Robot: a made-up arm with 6 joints.
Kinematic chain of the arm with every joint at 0, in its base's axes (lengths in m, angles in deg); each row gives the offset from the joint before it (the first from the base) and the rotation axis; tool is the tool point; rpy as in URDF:
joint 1: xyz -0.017 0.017 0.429 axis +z
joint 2: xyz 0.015 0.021 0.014 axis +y
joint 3: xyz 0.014 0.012 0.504 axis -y
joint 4: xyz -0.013 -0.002 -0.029 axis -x
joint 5: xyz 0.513 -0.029 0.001 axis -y
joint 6: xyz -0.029 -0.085 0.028 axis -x
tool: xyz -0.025 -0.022 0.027 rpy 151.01 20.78 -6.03
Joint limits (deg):
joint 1: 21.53..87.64
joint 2: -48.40..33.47
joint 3: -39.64..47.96
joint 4: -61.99..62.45
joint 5: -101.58..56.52
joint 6: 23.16..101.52
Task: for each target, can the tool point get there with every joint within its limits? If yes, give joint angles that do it. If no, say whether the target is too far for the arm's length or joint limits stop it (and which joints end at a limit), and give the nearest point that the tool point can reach.
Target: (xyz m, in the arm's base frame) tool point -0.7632 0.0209 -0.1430
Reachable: no: joint limits stop it (at a limit: joint 1, joint 2, joint 3, joint 4, joint 5, joint 6) | nearest point -0.0130 0.3408 0.4086 | short by 0.985 m
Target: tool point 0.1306 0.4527 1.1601
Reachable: yes | joints 82.18 -6.99 19.86 -37.01 -66.22 76.71
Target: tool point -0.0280 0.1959 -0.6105
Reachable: no: joint limits stop it (at a limit: joint 1, joint 2, joint 3, joint 4, joint 5, joint 6) | nearest point 0.0614 0.3711 0.2748 | short by 0.907 m
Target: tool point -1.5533 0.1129 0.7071
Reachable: no: too far | nearest point -0.5151 -0.1354 1.2392 | short by 1.193 m
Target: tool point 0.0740 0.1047 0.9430
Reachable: yes | joints 73.62 -39.80 -27.74 18.77 40.07 57.19
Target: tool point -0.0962 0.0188 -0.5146
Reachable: no: joint limits stop it (at a limit: joint 1, joint 2, joint 3, joint 4, joint 5, joint 6) | nearest point 0.0614 0.3711 0.2748 | short by 0.879 m
